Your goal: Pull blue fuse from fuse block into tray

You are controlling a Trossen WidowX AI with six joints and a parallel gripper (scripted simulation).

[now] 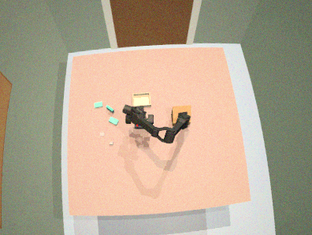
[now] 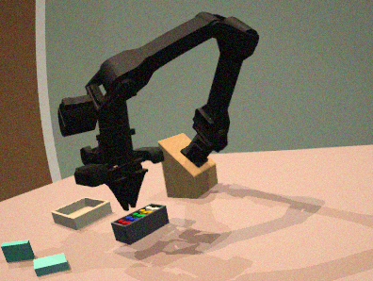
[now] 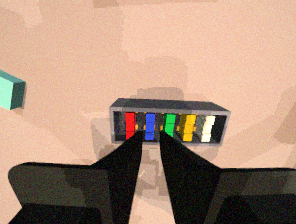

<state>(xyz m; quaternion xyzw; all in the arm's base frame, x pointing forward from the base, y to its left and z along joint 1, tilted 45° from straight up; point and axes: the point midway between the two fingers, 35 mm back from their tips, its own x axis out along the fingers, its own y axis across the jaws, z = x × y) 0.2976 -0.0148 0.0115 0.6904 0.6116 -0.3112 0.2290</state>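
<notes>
Now: gripper tip 30 mm above the blue fuse. From my gripper tip the other things lie so: green fuse 20 mm behind, 30 mm below; then yellow fuse 40 mm behind, 10 mm to the left, 30 mm below; then red fuse 20 mm ahead, 30 mm below.
</notes>
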